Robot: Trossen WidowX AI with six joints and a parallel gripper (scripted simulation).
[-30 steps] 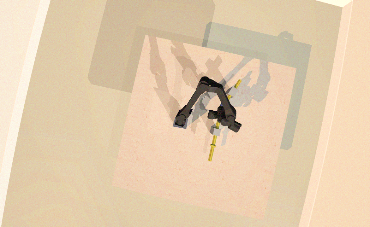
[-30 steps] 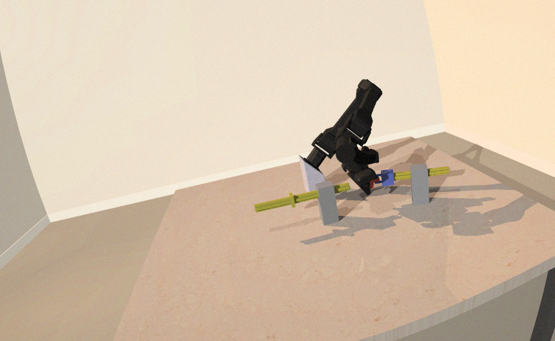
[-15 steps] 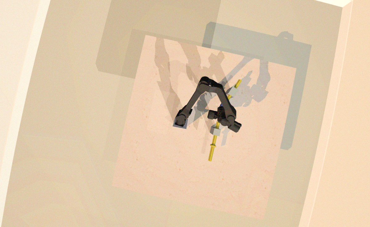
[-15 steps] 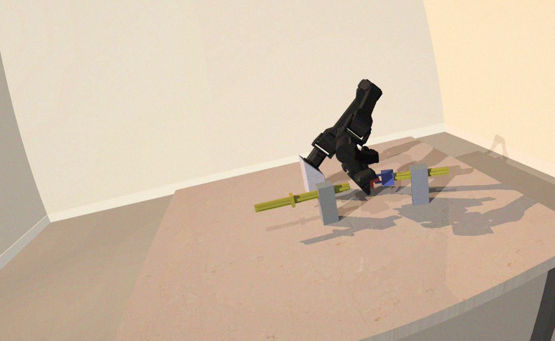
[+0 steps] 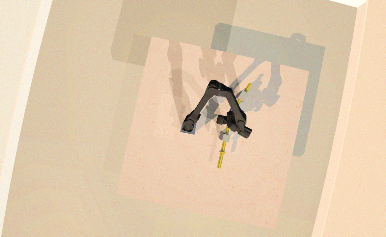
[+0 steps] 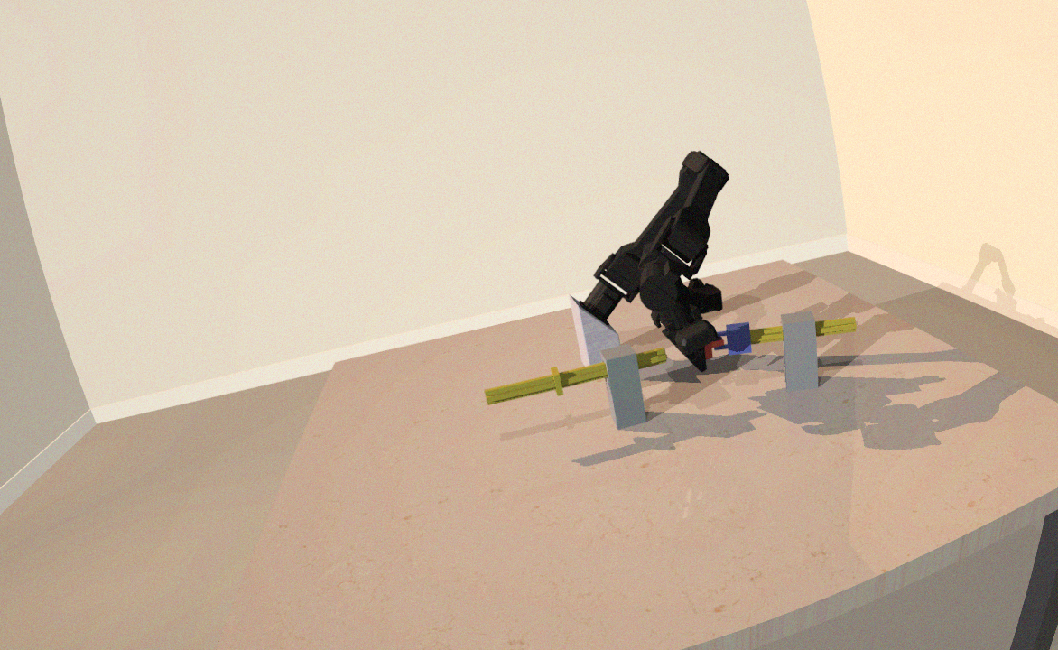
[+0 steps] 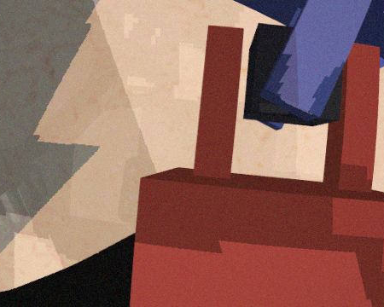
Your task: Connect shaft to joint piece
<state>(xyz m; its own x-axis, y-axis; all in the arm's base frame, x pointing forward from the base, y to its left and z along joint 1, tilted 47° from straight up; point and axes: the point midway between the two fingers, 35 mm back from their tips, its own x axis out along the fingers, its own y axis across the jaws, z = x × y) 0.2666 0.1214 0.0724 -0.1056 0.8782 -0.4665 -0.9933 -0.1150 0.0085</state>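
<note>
The red square joint piece lies 4 cm above my gripper tip and 1 cm to the left of it.
</note>
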